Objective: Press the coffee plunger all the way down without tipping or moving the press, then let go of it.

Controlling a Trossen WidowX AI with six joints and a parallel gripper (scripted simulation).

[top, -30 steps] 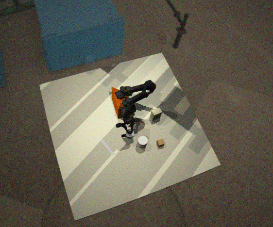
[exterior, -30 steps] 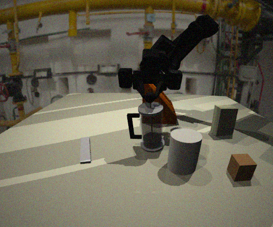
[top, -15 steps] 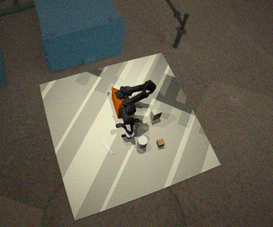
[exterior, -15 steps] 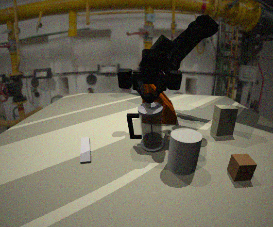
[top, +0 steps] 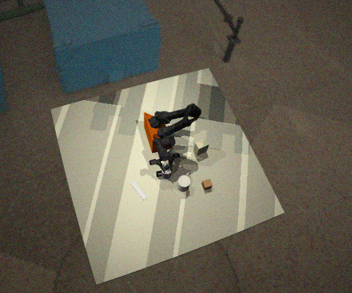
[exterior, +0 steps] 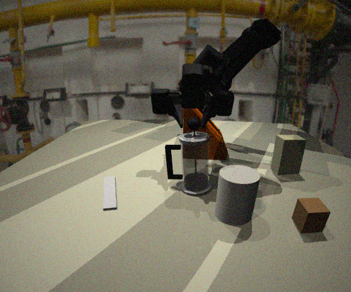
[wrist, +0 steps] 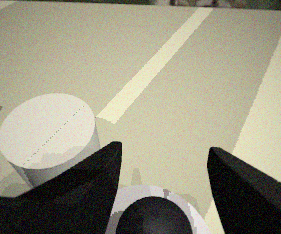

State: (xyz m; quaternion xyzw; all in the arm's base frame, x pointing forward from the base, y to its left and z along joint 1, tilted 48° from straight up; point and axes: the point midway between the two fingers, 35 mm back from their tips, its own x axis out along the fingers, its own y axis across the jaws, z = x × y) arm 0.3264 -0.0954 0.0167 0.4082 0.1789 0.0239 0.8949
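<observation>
The coffee press lies 4 cm behind my gripper tip and 8 cm below it. The rest, counted from my gripper tip: brown cube: 14 cm ahead, 23 cm to the left, 14 cm below.
</observation>
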